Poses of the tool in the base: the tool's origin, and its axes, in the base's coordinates. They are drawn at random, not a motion.
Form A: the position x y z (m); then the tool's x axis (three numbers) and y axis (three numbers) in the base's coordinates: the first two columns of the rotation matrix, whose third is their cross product.
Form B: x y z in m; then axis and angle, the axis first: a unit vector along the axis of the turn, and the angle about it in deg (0 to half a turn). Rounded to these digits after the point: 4 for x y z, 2 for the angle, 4 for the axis.
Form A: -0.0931 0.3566 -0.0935 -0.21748 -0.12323 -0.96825 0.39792 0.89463 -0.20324
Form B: -0.0931 0.3566 -0.0935 0.1164 0.9564 -0.2680 103.54
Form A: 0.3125 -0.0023 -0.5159 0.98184 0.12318 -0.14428 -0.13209 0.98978 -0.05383
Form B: 0.3125 -0.0023 -0.5159 -0.3147 0.7020 0.6389 11.52
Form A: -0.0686 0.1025 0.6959 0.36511 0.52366 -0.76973 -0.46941 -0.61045 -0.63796
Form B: -0.0686 0.1025 0.6959 -0.7784 -0.0216 0.6274 127.68
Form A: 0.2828 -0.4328 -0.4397 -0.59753 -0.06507 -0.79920 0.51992 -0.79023 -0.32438
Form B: 0.2828 -0.4328 -0.4397 0.4206 0.2786 -0.8634 160.20
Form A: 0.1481 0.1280 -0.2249 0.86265 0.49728 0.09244 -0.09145 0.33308 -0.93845
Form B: 0.1481 0.1280 -0.2249 -0.9018 -0.3058 0.3052 74.68
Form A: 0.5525 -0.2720 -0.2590 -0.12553 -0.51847 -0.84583 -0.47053 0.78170 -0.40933
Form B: 0.5525 -0.2720 -0.2590 -0.4024 0.9151 -0.0255 110.06
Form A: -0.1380 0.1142 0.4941 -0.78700 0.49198 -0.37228 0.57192 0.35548 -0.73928
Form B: -0.1380 0.1142 0.4941 0.3238 0.8229 -0.4669 175.09
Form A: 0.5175 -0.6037 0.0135 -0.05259 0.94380 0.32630 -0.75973 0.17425 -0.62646
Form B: 0.5175 -0.6037 0.0135 -0.1734 -0.4890 0.8549 94.89
